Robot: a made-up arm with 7 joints. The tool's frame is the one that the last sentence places.
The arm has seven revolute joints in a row. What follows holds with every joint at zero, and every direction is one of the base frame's. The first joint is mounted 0.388 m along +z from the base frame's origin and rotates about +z. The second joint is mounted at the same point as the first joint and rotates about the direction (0, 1, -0.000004). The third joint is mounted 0.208 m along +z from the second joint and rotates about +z. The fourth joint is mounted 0.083 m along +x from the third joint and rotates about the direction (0, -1, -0.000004). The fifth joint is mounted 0.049 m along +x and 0.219 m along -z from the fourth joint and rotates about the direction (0, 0.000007, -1). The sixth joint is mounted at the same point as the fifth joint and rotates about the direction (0, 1, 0.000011). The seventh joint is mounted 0.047 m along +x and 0.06 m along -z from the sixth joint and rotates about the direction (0, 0.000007, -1). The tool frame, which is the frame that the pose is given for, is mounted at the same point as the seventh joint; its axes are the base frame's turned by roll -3.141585, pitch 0 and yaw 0 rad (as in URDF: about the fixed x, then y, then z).
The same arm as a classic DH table. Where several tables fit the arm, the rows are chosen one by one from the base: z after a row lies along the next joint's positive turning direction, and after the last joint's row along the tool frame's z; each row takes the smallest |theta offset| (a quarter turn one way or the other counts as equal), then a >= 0, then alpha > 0; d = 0 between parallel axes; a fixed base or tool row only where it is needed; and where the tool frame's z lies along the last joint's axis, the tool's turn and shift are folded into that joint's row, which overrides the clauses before.
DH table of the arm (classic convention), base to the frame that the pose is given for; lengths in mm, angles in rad. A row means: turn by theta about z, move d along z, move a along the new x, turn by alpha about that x. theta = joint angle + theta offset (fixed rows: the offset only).
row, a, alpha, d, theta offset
joint 1, 0, -1.5708, 388, 0
joint 2, 0, 1.5708, 0, 0
joint 3, 83, 1.5708, 208, 0
joint 4, 49, 1.5708, 0, 0
joint 5, 0, 1.5708, 219, 0
joint 6, 47, -1.5708, 0, 0
joint 7, 0, 0, 60, 0

